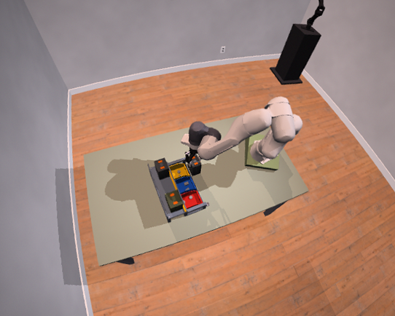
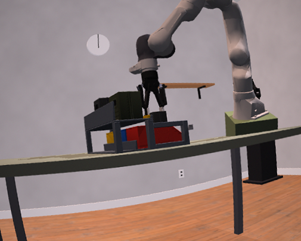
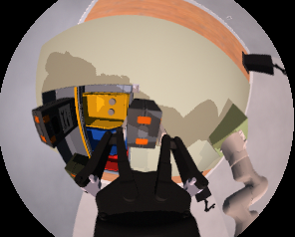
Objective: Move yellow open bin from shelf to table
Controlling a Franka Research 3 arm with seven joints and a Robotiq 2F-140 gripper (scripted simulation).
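Right now the black box is 5 cm below my hand. The rest, counted from my hand: yellow bin: 13 cm ahead, 9 cm below, 1 cm to the left; then red bin: 23 cm to the left, 10 cm ahead, 9 cm below; then blue bin: 12 cm to the left, 11 cm ahead, 9 cm below.
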